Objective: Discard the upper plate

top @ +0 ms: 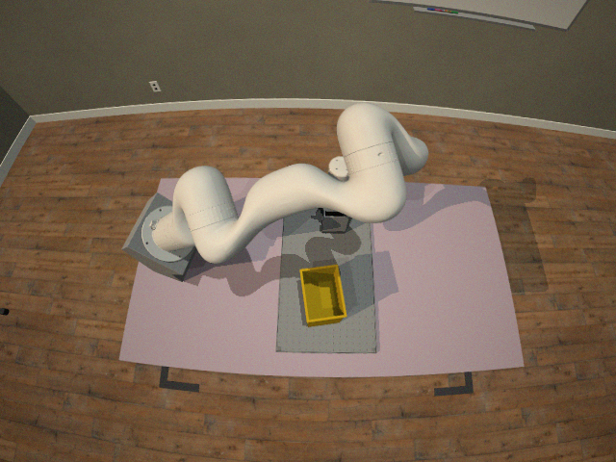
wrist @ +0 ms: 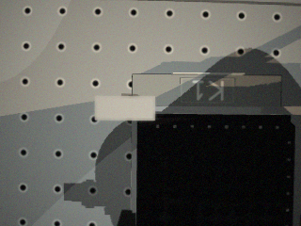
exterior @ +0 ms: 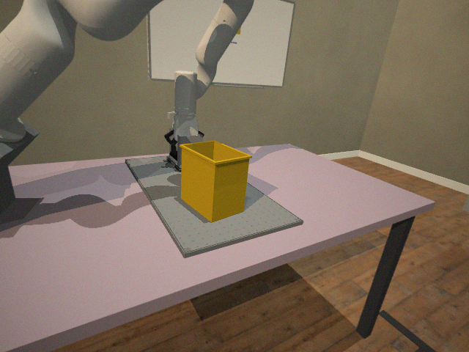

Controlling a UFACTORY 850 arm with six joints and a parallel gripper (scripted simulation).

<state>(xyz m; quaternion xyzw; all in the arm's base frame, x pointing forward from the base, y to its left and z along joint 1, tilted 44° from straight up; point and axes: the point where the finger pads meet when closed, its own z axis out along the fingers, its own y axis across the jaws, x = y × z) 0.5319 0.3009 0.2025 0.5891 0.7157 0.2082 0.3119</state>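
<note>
My hand is 20 mm above the black 96-well plate. Also, from my hand: yellow plastics bin W1: 370 mm to the right, 30 mm above; light plate: 30 mm below.
</note>
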